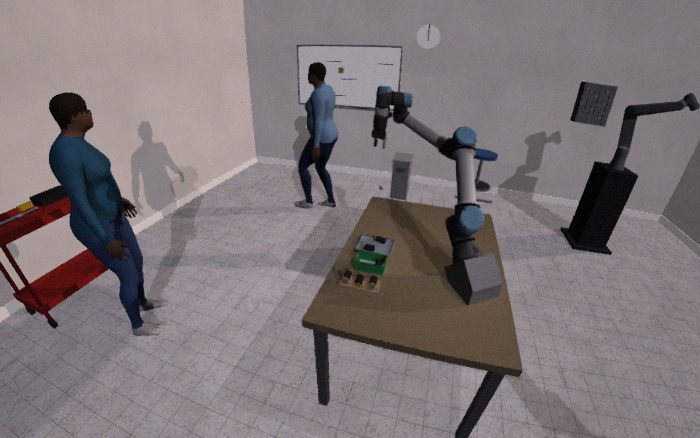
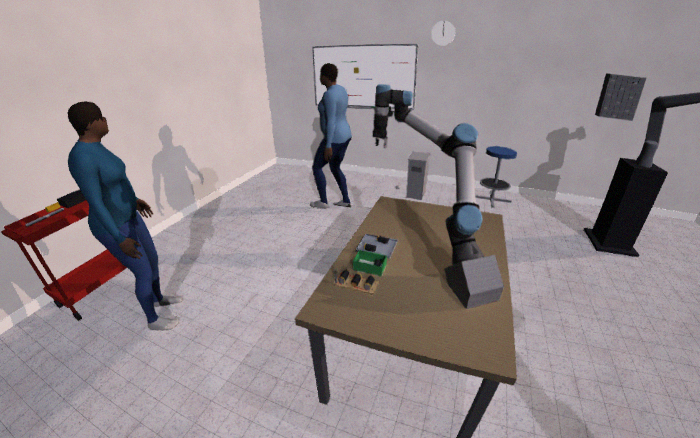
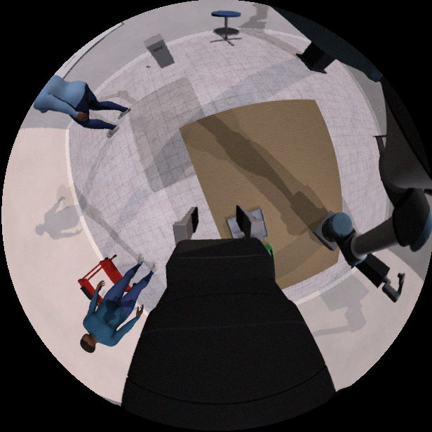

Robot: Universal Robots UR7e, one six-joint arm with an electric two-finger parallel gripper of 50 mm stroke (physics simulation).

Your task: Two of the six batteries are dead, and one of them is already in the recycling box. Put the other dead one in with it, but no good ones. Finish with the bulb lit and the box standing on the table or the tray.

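Frame: origin at the arm's base, x ahead, y left, z up, level; metres.
Where they show: gripper, fingertip midpoint: (image 1: 379, 147) (image 2: 381, 146); arm's base at its link origin: (image 1: 468, 260) (image 2: 468, 262).
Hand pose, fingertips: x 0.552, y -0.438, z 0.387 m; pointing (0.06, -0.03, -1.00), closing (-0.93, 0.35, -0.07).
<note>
Things, the pixels of their top centre, and the offset from my fingertips. "spot": a spot on its surface instead. Level surfaces: height alone.
- green box at its top centre: (image 2: 370, 258) (image 1: 371, 257) dx -0.072, dy +0.467, dz -0.447 m
- table with one dark battery, top centre: (image 2: 376, 263) (image 1: 377, 262) dx -0.108, dy +0.468, dz -0.470 m
- grey tray at its top centre: (image 2: 377, 244) (image 1: 375, 244) dx -0.058, dy +0.267, dz -0.495 m
- wooden board at a spot on its surface: (image 2: 361, 289) spot: dx -0.084, dy +0.651, dz -0.497 m
- wooden table at its surface level: dz -0.507 m
A green box (image 1: 366, 268) (image 2: 364, 268) (image 3: 270, 251) stands upright on the table with one dark battery (image 1: 379, 261) (image 2: 378, 262) visible inside. Behind it, a grey tray (image 1: 387, 247) (image 2: 386, 249) (image 3: 232, 230) holds two dark batteries, one at the back (image 1: 380, 239) (image 2: 383, 239) and one nearer the box (image 1: 369, 247) (image 2: 370, 247). In front, a wooden board (image 1: 354, 286) (image 2: 361, 289) carries three batteries in a row. The bulb is too small to make out, lit or unlit. My gripper (image 1: 379, 145) (image 2: 381, 145) (image 3: 216, 213) is open and empty, high above the table's far left side.
The wooden table (image 1: 412, 320) (image 2: 412, 325) (image 3: 270, 130) carries the arm's base and a grey block (image 1: 483, 278) (image 2: 482, 281) at the right. One person (image 1: 82, 165) stands left by a red cart; another (image 1: 322, 118) stands beyond the table, near a grey bin (image 1: 401, 175).
</note>
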